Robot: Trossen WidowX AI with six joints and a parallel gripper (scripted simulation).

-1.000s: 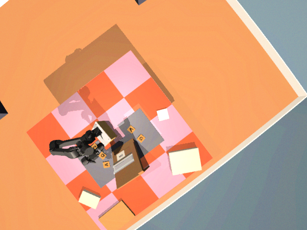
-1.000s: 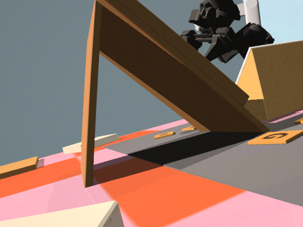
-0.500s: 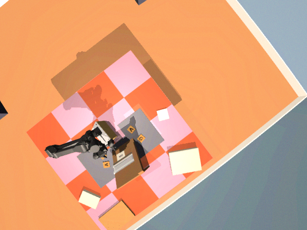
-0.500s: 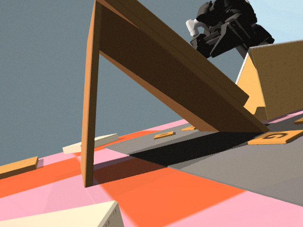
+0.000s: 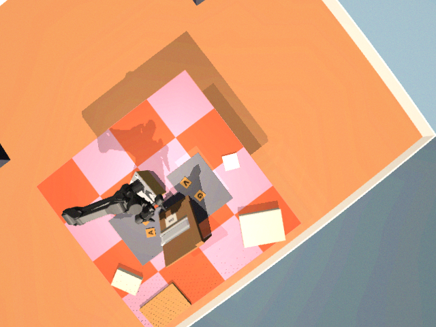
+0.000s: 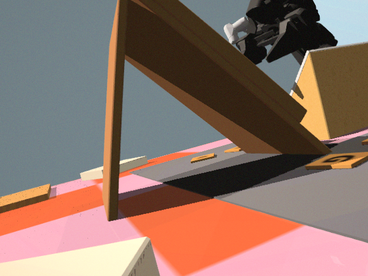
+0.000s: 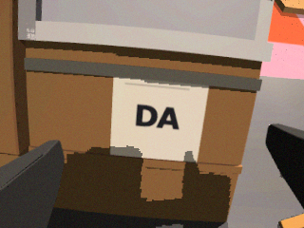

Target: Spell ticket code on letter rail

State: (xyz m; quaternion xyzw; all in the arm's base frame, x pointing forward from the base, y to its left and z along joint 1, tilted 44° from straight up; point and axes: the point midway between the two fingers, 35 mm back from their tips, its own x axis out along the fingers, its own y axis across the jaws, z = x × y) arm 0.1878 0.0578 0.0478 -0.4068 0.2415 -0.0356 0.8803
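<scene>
My gripper tip is now 17 cm to the left of the orange d tile, 16 cm above it and 3 cm past it. Also, from my gripper tip: grey mat: 16 cm below, 2 cm behind; then v tile: 19 cm to the left, 16 cm below, 7 cm behind; then white ticket: 8 cm below, 7 cm ahead.
</scene>
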